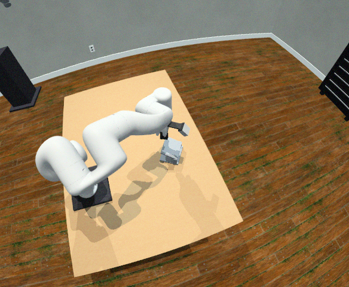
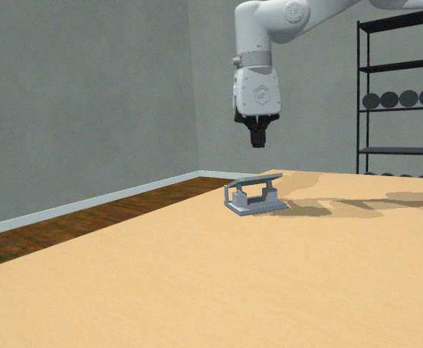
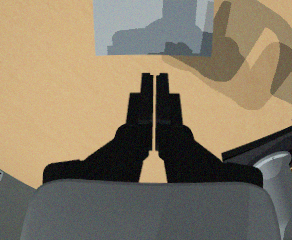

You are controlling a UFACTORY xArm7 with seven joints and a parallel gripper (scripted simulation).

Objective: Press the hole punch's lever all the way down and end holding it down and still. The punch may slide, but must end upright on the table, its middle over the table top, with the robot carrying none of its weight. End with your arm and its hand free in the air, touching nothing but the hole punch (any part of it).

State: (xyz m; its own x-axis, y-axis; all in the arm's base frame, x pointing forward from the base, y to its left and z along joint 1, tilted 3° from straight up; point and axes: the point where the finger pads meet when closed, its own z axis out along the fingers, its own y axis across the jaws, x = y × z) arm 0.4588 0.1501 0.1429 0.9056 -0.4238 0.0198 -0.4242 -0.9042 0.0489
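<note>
Right now my hand is 130 mm above the grey hole punch, 40 mm short of it and 20 mm to the left of it.
</note>
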